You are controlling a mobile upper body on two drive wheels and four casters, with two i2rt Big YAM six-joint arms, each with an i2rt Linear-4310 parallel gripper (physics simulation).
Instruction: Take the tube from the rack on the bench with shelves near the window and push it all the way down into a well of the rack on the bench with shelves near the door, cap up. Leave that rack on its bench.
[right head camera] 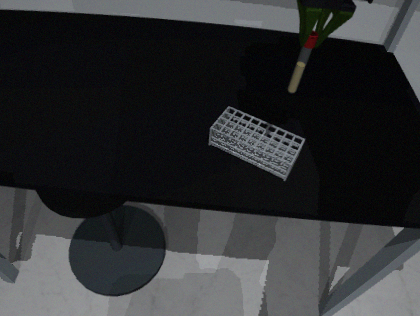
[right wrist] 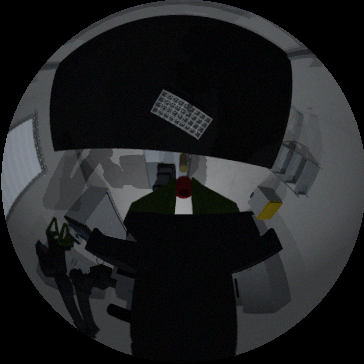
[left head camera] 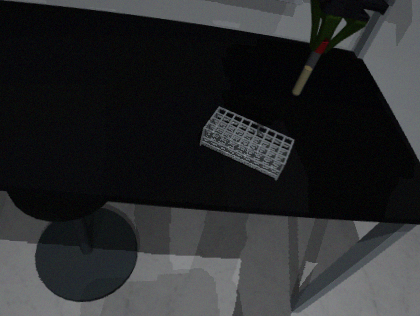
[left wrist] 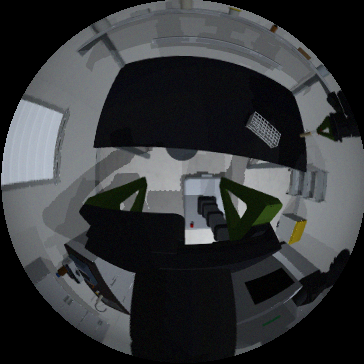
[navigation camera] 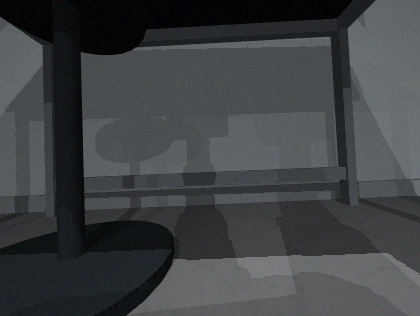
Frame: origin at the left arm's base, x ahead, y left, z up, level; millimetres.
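Seen in the pictures: left gripper, between the fingertips: [right wrist: 59,219] [left wrist: 182,180]; right gripper, between the fingertips: [right head camera: 307,45] [right wrist: 183,181] [left head camera: 317,50] [left wrist: 317,131]; left arm's base, origin of its link: [right wrist: 97,277].
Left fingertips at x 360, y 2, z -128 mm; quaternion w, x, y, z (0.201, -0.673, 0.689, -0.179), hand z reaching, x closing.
Note:
Offsets run from my left fingertips to a thing's top centre. Level surfaces: height alone.
A white wire rack {248 mm ahead, 428 mm right, 311 mm down} [left head camera: 247,150] [right head camera: 257,150] [left wrist: 264,130] [right wrist: 181,114] stands on the black bench top {368 mm down} [left head camera: 100,100] [right head camera: 100,100] [left wrist: 190,100] [right wrist: 110,65]; no tube shows in its wells. My right gripper [left head camera: 321,47] [right head camera: 310,40] [right wrist: 183,181] is shut on the red cap of the tube {159 mm ahead, 441 mm right, 12 mm down} [left head camera: 302,80] [right head camera: 296,77] [right wrist: 183,162]. It holds the tube cap up, above the bench; in the head views the tube appears up and right of the rack, with its pale lower end free. My left gripper [left wrist: 182,180] is open and empty, away from the rack.
A round stool base [left head camera: 86,255] [right head camera: 117,250] [navigation camera: 85,280] stands at the bench's near side, its seat partly under the top. Bench legs [left head camera: 345,272] [navigation camera: 342,115] stand at the right. A yellow-fronted box [left wrist: 297,231] [right wrist: 270,210] and a grey step unit [left wrist: 307,185] show at the right in the wrist views.

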